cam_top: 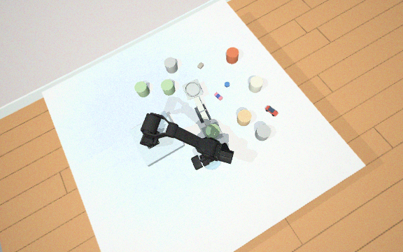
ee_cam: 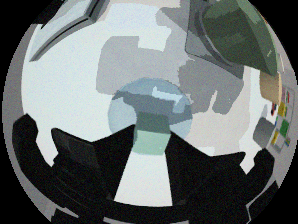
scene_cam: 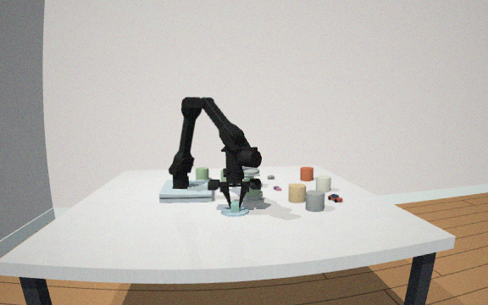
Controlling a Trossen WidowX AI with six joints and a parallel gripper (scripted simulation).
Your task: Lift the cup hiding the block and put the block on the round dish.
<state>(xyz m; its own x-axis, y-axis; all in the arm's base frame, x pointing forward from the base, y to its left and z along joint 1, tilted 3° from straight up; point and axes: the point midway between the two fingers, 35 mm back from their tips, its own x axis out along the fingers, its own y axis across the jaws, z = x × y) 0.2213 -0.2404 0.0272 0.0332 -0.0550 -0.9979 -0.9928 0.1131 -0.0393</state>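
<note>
The mint-green block lies right at my gripper tip. The rest, counted from my gripper tip: round light blue dish 20 mm below; balance beam 90 mm ahead, 250 mm to the left, 20 mm above; small balance 100 mm ahead, 250 mm to the left, 10 mm above.
</note>
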